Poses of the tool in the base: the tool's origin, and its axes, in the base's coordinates. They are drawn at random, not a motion.
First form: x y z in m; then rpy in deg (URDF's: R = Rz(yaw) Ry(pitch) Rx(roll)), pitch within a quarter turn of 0, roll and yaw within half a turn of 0.
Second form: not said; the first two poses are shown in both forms.
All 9 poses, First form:
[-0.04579 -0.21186 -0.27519 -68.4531 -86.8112 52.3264]
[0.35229 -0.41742 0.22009 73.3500 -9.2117 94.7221]
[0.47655 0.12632 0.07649 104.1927 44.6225 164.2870]
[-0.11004 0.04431 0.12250 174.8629 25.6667 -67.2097]
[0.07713 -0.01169 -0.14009 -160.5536 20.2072 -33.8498]
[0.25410 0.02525 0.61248 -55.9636 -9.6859 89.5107]
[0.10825 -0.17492 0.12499 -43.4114 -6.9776 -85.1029]
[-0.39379 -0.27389 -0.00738 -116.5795 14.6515 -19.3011]
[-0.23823 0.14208 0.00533 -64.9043 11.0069 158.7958]
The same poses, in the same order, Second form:
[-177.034 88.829 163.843 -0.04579 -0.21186 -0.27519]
[99.607 73.571 1.981 0.35229 -0.41742 0.22009]
[44.489 100.050 64.214 0.47655 0.12632 0.07649]
[10.555 153.858 124.516 -0.11004 0.04431 0.12250]
[-42.130 152.241 100.523 0.07713 -0.01169 -0.14009]
[-101.638 56.513 -174.006 0.25410 0.02525 0.61248]
[-100.098 43.858 12.215 0.10825 -0.17492 0.12499]
[-73.704 115.651 77.911 -0.39379 -0.27389 -0.00738]
[-77.878 65.397 -116.314 -0.23823 0.14208 0.00533]

